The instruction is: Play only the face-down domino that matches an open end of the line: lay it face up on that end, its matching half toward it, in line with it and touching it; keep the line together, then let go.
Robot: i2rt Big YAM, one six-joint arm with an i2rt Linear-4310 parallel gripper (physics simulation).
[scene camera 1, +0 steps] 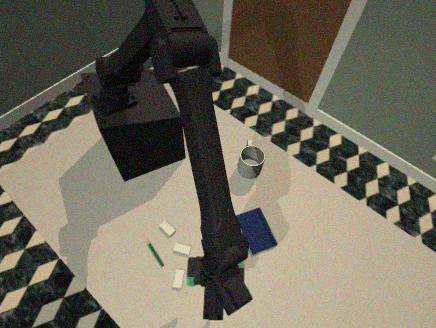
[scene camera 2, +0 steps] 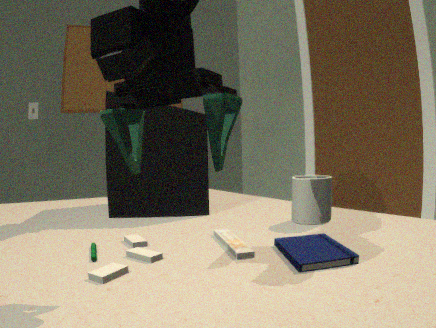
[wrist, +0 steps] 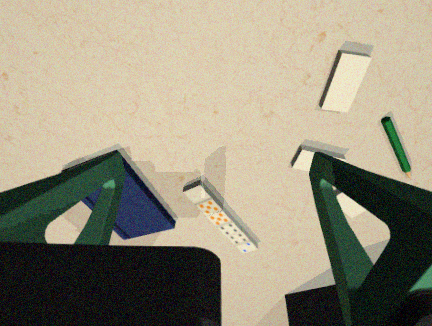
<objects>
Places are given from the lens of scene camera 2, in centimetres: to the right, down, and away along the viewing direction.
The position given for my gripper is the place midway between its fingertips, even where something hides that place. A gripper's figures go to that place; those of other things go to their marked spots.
my gripper [scene camera 2: 174,172]: -4, 1, 37
blue notebook [scene camera 2: 306,253]: 13, 13, 47
grey mug [scene camera 2: 311,194]: 19, 6, 70
The marked spots on the blue notebook and the grey mug are 25 cm apart.
</objects>
